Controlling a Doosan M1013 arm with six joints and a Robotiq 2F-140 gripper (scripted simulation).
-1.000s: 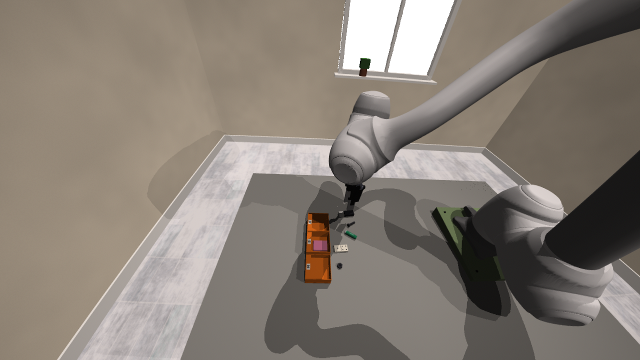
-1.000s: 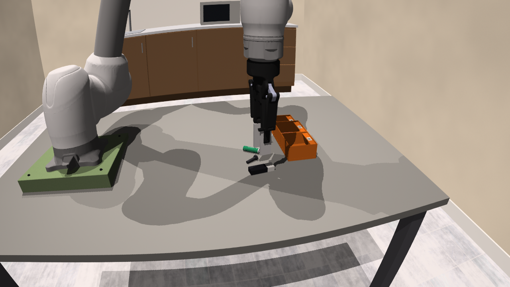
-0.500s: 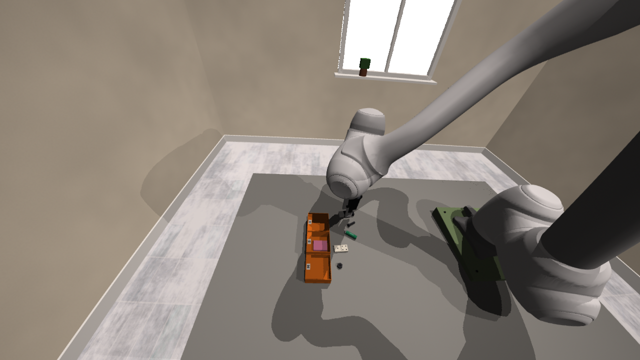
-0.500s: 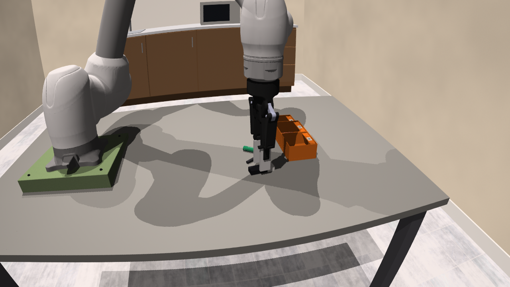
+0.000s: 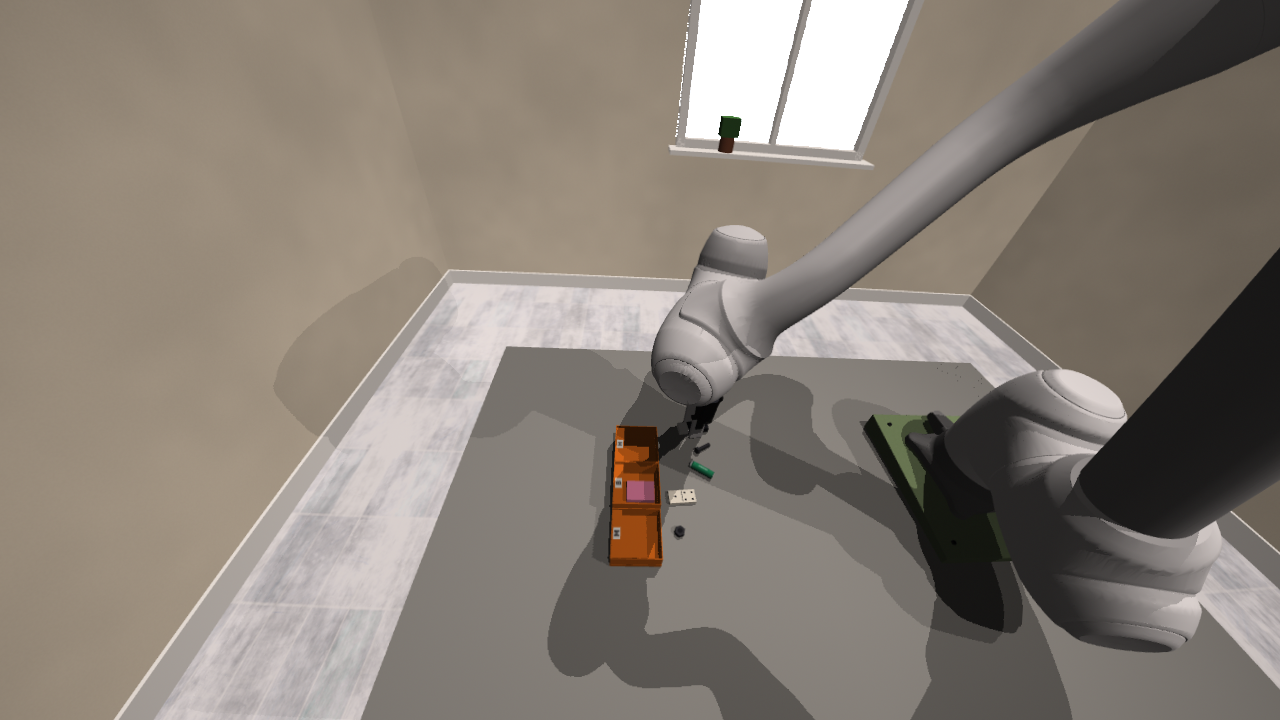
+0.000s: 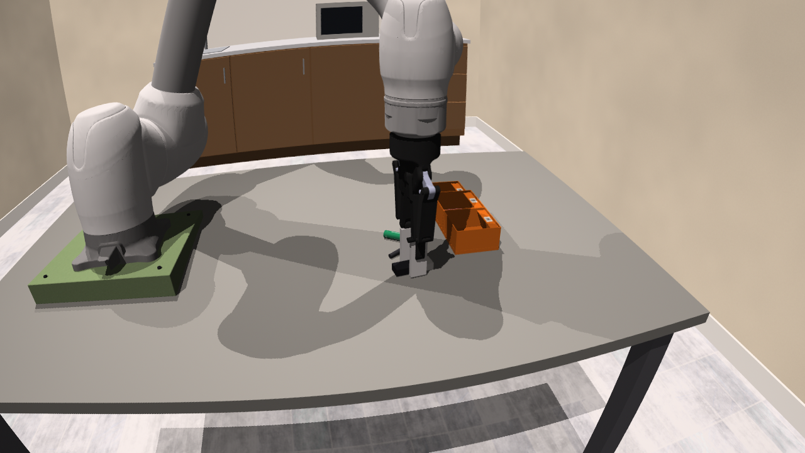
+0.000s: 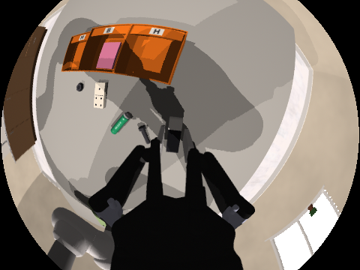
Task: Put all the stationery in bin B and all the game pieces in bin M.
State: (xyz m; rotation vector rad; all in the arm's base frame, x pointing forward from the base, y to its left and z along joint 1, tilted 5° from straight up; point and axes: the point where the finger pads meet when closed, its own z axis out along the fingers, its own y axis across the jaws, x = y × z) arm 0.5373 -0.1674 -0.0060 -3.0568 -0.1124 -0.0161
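Now: the black-and-white eraser 1 cm ahead of my hand and 3 cm below it. The rest, counted from my hand: green battery (10 cm to the left, 3 cm below); cream domino (5 cm ahead, 16 cm to the left, 3 cm below); black bolt (1 cm behind, 6 cm to the left, 3 cm below).
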